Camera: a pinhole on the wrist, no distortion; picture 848 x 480 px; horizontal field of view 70.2 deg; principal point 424.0 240.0 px. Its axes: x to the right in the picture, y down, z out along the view. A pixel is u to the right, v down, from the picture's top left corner.
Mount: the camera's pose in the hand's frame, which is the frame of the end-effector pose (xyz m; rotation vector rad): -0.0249 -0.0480 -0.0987 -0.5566 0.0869 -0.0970
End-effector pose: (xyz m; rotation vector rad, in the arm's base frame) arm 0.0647 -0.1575 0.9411 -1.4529 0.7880 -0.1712
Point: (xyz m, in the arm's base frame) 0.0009 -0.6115 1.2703
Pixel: behind the camera
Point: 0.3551 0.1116 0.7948
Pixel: 548 60
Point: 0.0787 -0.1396 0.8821
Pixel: 528 318
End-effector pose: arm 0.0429 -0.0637 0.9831 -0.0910 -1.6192 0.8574
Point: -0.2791 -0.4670 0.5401
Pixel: outside the picture
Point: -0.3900 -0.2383 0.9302
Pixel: 378 24
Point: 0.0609 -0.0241 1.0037
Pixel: 733 363
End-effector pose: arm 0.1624 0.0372 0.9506 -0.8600 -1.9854 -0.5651
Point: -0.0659 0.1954 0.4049
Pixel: outside the picture
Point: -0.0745 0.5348 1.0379
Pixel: 747 160
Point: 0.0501 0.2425 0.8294
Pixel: 433 52
